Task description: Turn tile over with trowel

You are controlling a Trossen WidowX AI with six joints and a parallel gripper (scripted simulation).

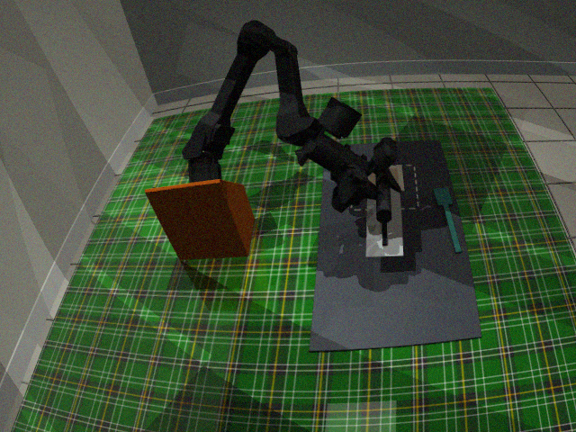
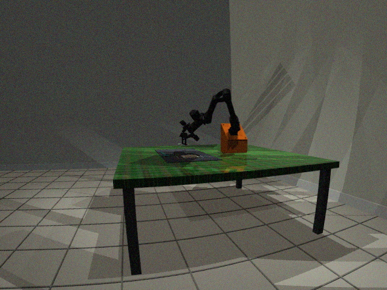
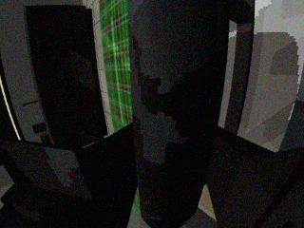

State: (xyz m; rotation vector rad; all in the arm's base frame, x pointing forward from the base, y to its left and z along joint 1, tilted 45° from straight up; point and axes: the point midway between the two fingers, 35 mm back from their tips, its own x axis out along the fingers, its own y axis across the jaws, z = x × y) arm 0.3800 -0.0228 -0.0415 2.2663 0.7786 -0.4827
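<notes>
My gripper tip is now 13 cm short of the teal trowel, 4 cm to the right of it and 11 cm above it. From my gripper tip the other things lie so: tile: 1 cm behind, 18 cm to the left, 11 cm below; then dark grey mat: 1 cm behind, 3 cm to the left, 13 cm below.
</notes>
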